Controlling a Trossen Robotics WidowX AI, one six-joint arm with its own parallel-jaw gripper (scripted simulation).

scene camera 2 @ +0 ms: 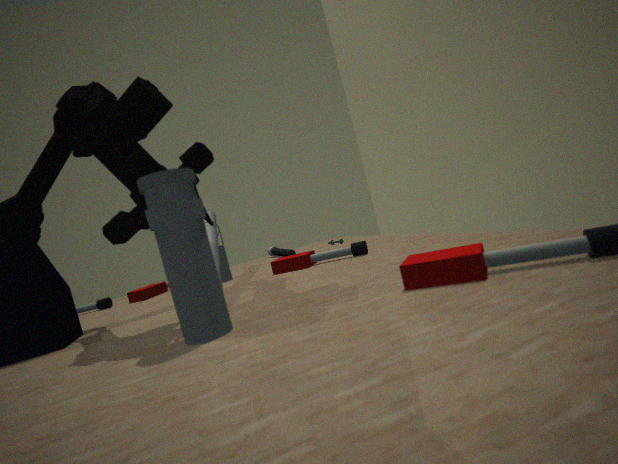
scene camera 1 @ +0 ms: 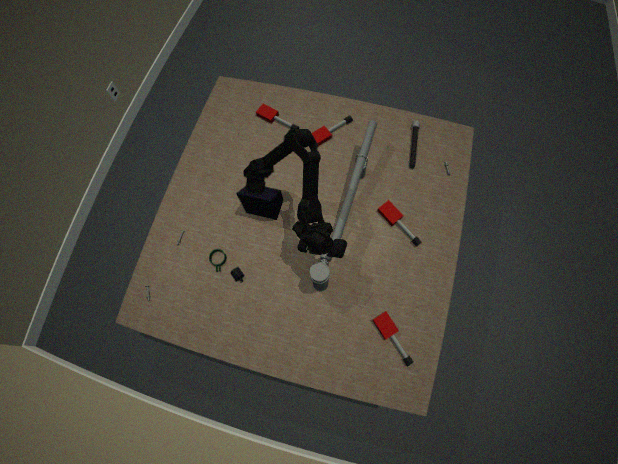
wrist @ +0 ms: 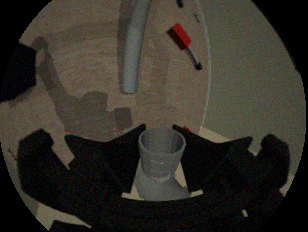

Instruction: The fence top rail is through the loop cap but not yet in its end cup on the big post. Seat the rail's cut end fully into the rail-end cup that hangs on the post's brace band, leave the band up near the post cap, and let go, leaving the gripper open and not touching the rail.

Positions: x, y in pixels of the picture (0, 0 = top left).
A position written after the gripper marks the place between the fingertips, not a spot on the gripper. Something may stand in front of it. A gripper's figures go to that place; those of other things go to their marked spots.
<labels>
The gripper (wrist: 159, 127): 10 cm from the lens. A grey rail-end cup (wrist: 161, 149) is 10 cm from the lens. A grey post (wrist: 169, 190) is 11 cm from the lens.
</labels>
